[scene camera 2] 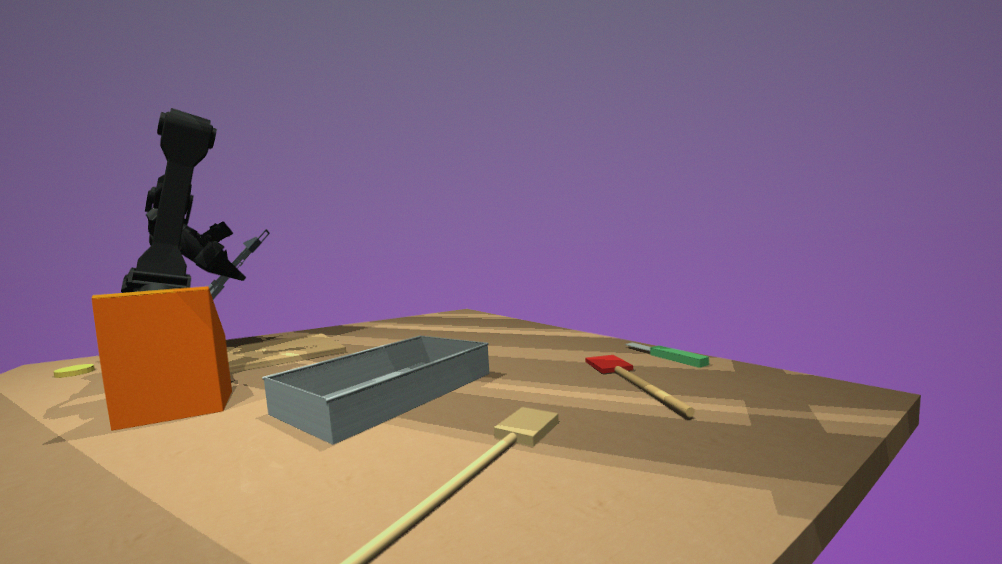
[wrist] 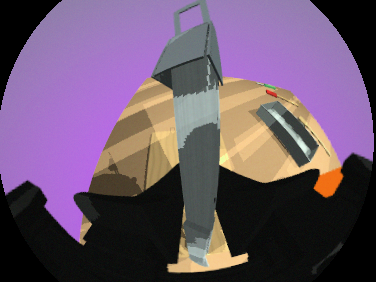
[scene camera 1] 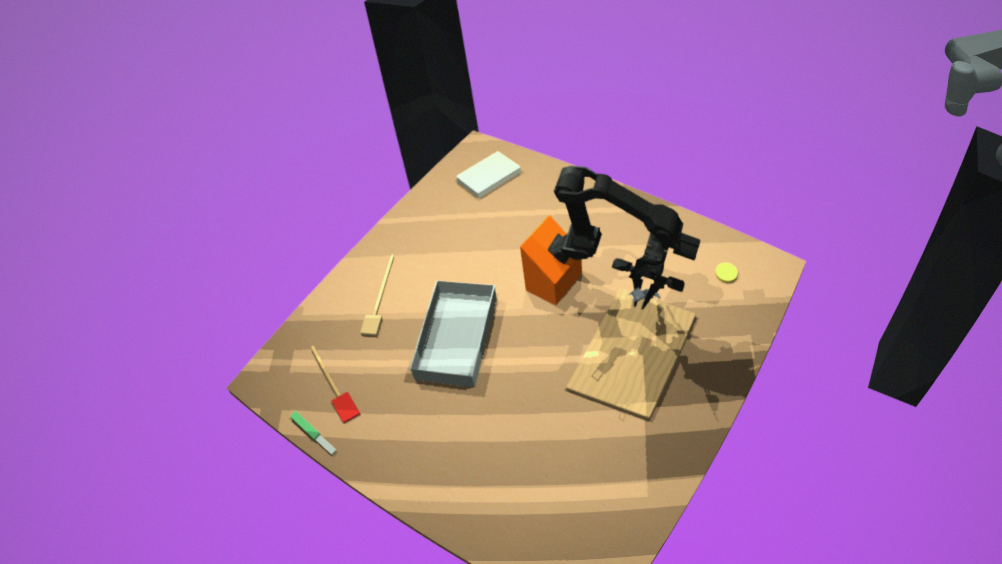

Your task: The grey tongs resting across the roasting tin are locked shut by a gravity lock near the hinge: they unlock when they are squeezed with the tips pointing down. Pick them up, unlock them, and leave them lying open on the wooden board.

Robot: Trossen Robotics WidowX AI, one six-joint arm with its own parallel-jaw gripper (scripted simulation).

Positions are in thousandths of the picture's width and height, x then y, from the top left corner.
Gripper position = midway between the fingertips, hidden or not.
In view: my gripper (scene camera 2: 244, 496), a white block (scene camera 1: 491, 306), a green-handled knife (scene camera 2: 695, 639), a red spatula (scene camera 2: 608, 645), a wooden board (scene camera 1: 626, 646) and a grey roasting tin (scene camera 2: 338, 707).
The red spatula is seen too in scene camera 1 (scene camera 1: 344, 719). My gripper shows as well in the wrist view (wrist: 515, 583) and in scene camera 1 (scene camera 1: 637, 547). The wooden board also shows in scene camera 2 (scene camera 2: 244, 634) and in the wrist view (wrist: 435, 530). Scene camera 2 misses the white block: it is out of frame. The wrist view does not show the white block: it is out of frame.
